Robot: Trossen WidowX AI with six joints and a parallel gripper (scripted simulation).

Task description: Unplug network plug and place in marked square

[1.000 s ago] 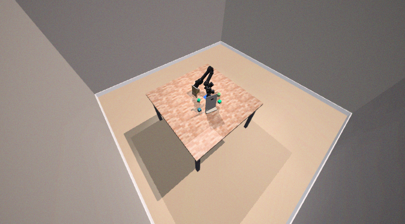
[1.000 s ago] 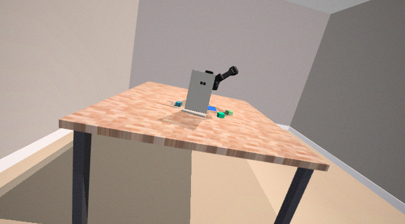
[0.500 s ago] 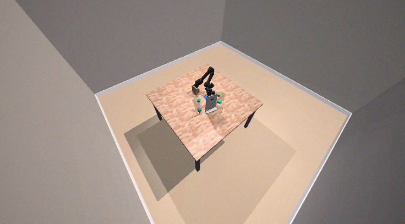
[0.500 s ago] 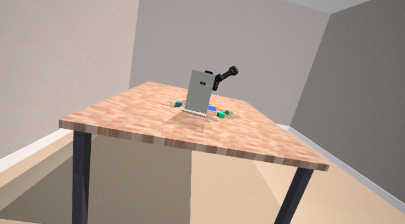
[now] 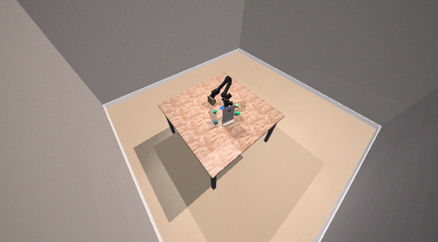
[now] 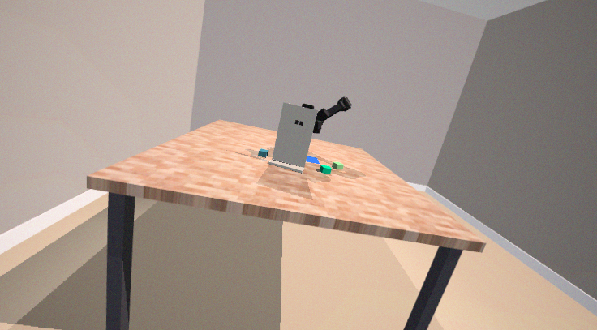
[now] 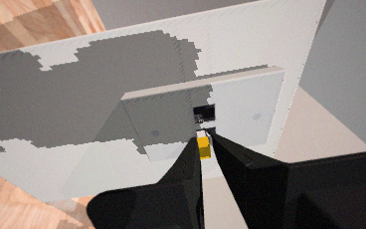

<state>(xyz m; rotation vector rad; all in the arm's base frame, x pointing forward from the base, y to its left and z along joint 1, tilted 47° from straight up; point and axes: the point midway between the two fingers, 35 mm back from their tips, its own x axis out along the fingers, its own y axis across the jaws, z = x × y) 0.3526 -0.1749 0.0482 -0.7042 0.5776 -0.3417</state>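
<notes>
Now: the blue marked square 220 mm below my gripper tip, 160 mm behind it and 150 mm to the left of it.
</notes>
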